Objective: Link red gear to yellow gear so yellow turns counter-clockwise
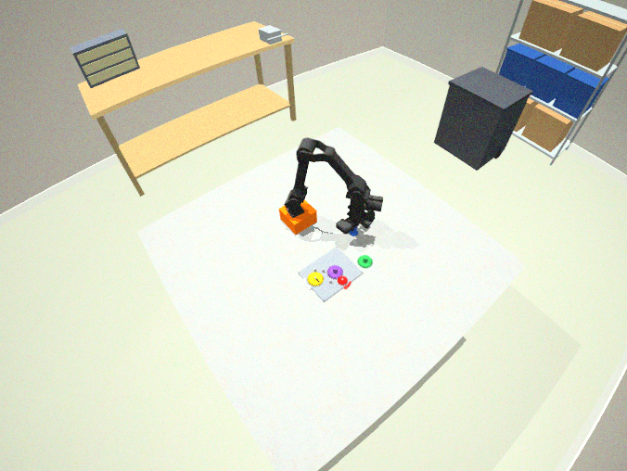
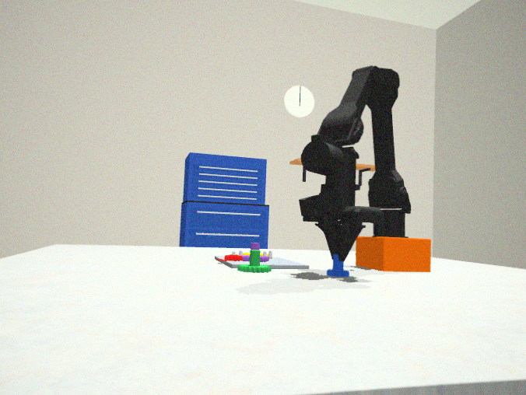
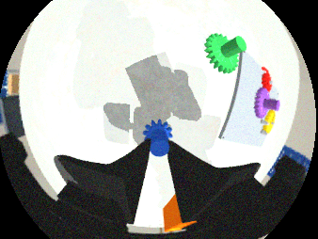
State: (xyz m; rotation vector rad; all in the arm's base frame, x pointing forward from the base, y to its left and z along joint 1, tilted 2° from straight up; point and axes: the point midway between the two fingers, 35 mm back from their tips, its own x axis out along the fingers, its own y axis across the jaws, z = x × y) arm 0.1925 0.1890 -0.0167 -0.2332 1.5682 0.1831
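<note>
The grey board is 130 mm ahead of my gripper tip, 200 mm to the right of it and 20 mm below it. Also, from my gripper tip: large purple gear: 140 mm ahead, 180 mm to the right; then green gear: 150 mm ahead, 40 mm to the right, 10 mm below; then small blue gear: 10 mm below.
</note>
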